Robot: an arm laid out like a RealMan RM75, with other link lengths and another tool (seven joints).
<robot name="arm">
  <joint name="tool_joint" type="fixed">
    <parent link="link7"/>
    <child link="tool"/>
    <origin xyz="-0.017 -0.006 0.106" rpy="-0.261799 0 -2.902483"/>
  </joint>
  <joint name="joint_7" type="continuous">
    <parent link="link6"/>
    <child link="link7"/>
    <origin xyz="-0.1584 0 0" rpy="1.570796 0 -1.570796"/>
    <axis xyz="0 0 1"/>
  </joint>
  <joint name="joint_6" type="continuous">
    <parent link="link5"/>
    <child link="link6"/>
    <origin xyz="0 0 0" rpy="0 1.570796 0"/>
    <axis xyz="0 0 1"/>
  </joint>
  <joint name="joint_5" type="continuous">
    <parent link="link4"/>
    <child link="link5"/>
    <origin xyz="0.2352 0 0" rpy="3.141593 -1.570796 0"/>
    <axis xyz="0 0 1"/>
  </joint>
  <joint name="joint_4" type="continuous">
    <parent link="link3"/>
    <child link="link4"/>
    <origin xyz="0 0 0" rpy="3.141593 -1.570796 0"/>
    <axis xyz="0 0 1"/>
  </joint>
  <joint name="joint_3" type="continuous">
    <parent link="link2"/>
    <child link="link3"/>
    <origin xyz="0 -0.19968 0" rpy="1.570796 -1.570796 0"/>
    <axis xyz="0 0 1"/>
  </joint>
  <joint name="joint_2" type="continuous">
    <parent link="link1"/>
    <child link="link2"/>
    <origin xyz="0 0 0" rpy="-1.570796 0 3.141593"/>
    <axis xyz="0 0 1"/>
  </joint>
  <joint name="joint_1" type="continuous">
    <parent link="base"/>
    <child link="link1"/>
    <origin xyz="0 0 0.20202" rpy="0 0 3.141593"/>
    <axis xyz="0 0 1"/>
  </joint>
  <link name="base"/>
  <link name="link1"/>
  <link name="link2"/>
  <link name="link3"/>
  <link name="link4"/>
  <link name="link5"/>
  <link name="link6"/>
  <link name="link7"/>
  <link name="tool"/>
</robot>
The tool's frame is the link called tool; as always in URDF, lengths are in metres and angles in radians. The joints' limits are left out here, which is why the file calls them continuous.
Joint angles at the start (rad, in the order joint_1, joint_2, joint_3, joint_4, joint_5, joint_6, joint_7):
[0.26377, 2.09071, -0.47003, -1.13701, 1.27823, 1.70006, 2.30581]
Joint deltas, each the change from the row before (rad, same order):
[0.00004, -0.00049, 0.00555, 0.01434, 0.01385, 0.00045, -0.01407]
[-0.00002, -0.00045, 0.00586, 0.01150, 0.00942, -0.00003, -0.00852]
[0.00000, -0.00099, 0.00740, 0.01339, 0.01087, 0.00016, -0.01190]
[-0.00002, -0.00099, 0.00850, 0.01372, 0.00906, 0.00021, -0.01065]
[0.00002, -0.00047, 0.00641, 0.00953, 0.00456, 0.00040, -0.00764]
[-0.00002, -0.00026, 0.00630, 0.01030, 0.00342, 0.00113, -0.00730]
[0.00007, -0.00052, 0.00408, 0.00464, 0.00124, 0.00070, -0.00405]
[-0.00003, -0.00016, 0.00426, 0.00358, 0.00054, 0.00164, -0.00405]
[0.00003, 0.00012, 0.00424, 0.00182, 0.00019, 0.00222, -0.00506]
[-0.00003, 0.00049, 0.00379, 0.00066, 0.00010, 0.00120, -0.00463]
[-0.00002, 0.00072, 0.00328, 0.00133, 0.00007, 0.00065, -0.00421]
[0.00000, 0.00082, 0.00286, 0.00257, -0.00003, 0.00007, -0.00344]
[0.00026, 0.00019, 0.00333, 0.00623, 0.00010, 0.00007, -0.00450]
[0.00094, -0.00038, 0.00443, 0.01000, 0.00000, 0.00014, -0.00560]
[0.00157, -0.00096, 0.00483, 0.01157, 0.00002, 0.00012, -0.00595]
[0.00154, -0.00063, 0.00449, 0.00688, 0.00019, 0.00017, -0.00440]
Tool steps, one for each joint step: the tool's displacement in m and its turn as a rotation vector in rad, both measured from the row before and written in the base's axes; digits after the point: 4 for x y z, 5 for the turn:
[-0.0007, 0.0004, 0.0009, 0.01157, 0.01109, 0.00792]
[0.0000, 0.0003, 0.0010, 0.00896, 0.00989, 0.00261]
[0.0002, 0.0003, 0.0014, 0.01177, 0.00976, 0.00400]
[0.0007, 0.0002, 0.0013, 0.01110, 0.01003, 0.00160]
[0.0008, 0.0000, 0.0007, 0.00695, 0.00615, 0.00037]
[0.0008, -0.0003, 0.0002, 0.00516, 0.00672, -0.00013]
[0.0006, -0.0001, 0.0004, 0.00345, 0.00226, -0.00014]
[0.0005, -0.0003, 0.0004, 0.00288, 0.00161, 0.00041]
[0.0003, -0.0004, 0.0005, 0.00333, -0.00035, 0.00197]
[0.0003, -0.0002, 0.0005, 0.00380, -0.00106, 0.00151]
[0.0004, -0.0001, 0.0003, 0.00321, -0.00026, 0.00088]
[0.0004, -0.0001, -0.0001, 0.00232, 0.00113, -0.00024]
[0.0007, -0.0002, -0.0004, 0.00181, 0.00299, -0.00080]
[0.0009, -0.0002, -0.0007, 0.00158, 0.00503, -0.00129]
[0.0009, -0.0001, -0.0007, 0.00158, 0.00565, -0.00116]
[0.0005, 0.0001, 0.0000, 0.00273, 0.00319, -0.00022]

